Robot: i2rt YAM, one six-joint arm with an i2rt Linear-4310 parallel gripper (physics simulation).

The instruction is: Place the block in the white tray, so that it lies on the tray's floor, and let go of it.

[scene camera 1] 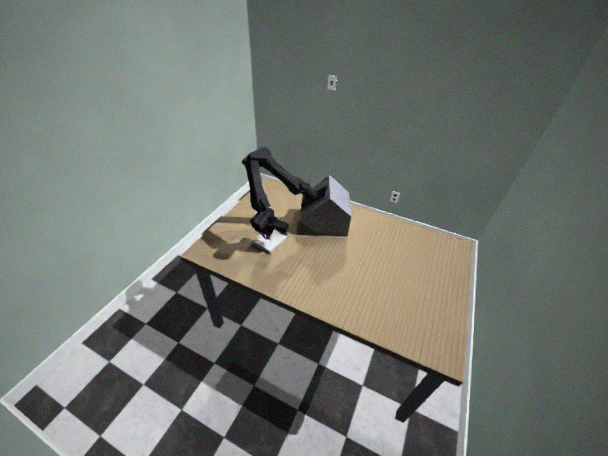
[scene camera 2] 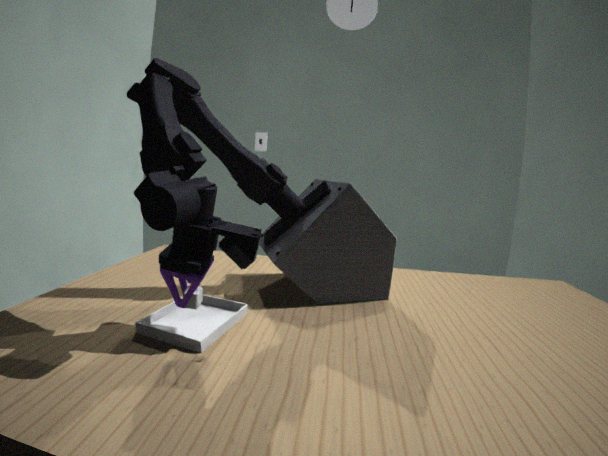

Labels:
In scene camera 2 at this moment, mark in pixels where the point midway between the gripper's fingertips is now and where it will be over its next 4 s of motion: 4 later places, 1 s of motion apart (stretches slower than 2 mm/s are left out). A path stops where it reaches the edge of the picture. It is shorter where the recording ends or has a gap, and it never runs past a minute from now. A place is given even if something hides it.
The gripper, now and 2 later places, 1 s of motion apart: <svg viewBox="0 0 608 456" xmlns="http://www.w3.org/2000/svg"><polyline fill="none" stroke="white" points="184,301 190,318 190,258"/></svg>

